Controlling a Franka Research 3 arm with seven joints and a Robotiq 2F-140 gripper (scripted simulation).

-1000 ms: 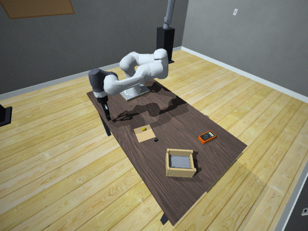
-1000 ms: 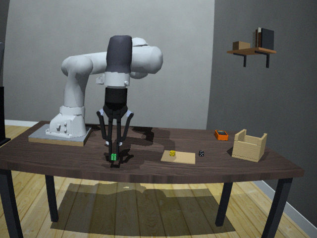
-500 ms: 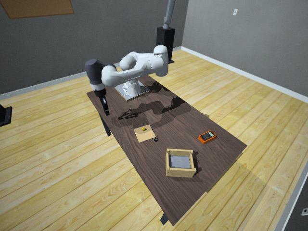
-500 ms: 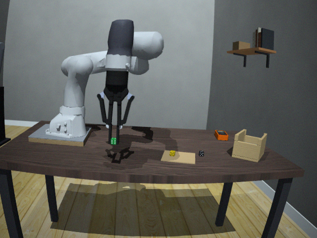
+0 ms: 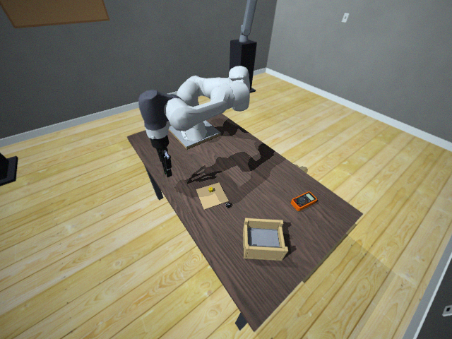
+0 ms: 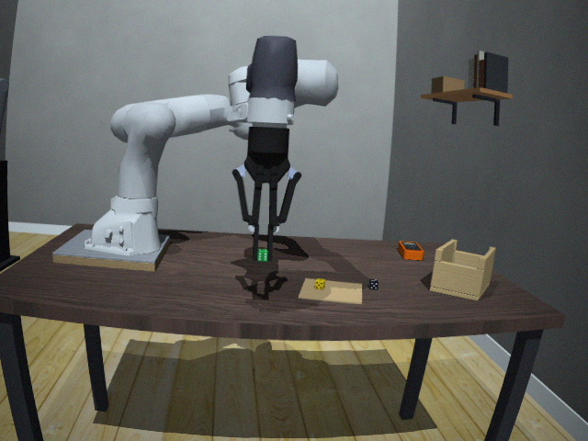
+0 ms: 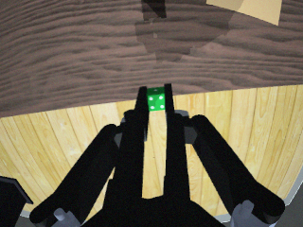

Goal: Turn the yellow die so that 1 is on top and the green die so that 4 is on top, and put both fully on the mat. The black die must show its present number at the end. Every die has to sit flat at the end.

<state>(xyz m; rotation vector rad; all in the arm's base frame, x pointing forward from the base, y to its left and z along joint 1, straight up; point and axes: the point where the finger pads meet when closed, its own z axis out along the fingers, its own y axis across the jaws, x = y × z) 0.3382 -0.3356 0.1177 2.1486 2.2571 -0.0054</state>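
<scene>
The tan mat is 170 mm ahead of my hand, 160 mm to the left of it and 140 mm below it. From my hand the other things lie so: yellow die: 140 mm ahead, 170 mm to the left, 130 mm below; black die: 280 mm ahead, 190 mm to the left, 140 mm below; green die: 30 mm below.
</scene>
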